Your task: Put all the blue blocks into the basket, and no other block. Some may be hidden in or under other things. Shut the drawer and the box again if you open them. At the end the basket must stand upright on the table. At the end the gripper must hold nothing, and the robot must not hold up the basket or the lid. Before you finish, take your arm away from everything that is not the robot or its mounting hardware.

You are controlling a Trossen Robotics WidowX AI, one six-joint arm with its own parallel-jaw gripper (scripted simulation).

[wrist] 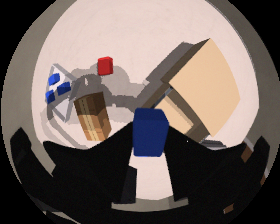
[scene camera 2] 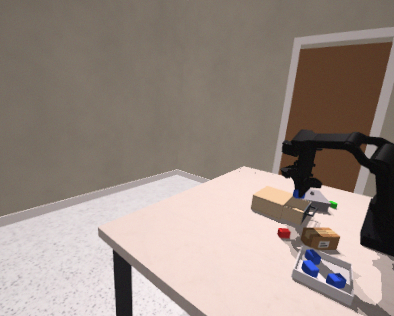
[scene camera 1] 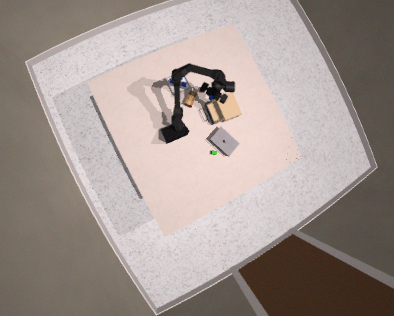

Path:
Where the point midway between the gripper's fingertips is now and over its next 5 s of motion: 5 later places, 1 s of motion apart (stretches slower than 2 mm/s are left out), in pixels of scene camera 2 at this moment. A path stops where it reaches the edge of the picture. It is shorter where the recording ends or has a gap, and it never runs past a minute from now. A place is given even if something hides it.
My gripper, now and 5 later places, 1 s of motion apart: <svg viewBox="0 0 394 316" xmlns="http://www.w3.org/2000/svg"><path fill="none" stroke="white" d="M298 196L339 230L337 262L336 269L340 232L313 201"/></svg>

